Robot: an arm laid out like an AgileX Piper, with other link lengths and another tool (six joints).
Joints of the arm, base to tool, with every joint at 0 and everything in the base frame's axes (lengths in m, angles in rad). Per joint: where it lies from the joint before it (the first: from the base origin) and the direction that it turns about. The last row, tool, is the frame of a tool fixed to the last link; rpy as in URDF.
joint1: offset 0 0 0.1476 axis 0 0 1
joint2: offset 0 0 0 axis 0 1 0
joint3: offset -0.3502 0 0.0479 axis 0 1 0
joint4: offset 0.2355 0 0.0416 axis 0.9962 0 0.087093
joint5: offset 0 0 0 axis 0 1 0
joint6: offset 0.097 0 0.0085 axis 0.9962 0 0.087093
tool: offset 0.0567 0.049 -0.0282 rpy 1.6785 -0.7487 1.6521
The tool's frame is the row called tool.
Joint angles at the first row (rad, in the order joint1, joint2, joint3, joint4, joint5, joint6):
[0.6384, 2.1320, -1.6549, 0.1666, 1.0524, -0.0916]
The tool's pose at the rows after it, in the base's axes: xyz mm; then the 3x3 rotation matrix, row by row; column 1 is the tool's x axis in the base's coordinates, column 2 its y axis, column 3 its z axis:
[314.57 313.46 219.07], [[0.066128 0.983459 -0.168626], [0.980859 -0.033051 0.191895], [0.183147 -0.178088 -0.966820]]
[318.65 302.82 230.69], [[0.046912 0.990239 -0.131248], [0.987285 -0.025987 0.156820], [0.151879 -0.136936 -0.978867]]
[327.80 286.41 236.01], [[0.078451 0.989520 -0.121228], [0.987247 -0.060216 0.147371], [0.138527 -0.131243 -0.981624]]
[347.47 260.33 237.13], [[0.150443 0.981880 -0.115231], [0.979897 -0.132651 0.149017], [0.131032 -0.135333 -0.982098]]
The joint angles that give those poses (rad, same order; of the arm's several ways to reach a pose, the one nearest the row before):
[0.6384, 2.1035, -1.6876, 0.1246, 1.0911, -0.0916]
[0.6316, 2.0807, -1.7075, 0.0696, 1.1214, -0.0916]
[0.5937, 2.0673, -1.7078, 0.0544, 1.1389, -0.0916]
[0.5195, 2.0673, -1.7130, 0.0507, 1.1519, -0.0916]

